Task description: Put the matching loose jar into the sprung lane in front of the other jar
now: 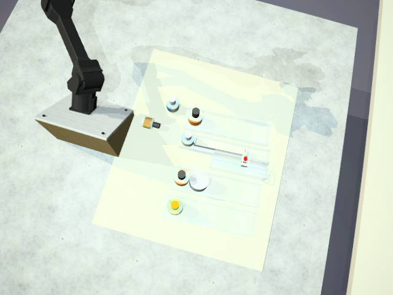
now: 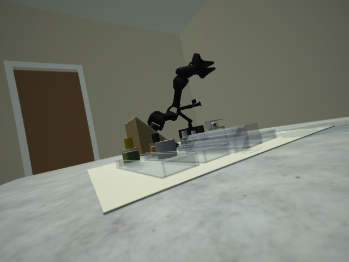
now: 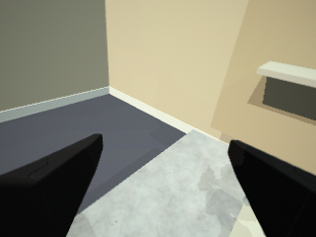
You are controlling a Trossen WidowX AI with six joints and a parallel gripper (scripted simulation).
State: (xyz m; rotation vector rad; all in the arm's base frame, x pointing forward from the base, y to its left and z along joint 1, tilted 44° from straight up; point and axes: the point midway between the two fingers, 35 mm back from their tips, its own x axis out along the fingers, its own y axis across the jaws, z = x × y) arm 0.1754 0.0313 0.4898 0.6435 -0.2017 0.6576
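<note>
The grey puck is 18 cm ahead of my gripper tip, 51 cm to the right of it and 38 cm below it. Also, from my gripper tip: sprung lane: 27 cm ahead, 40 cm to the right, 39 cm below; then red mark: 30 cm ahead, 42 cm to the right, 34 cm below.
</note>
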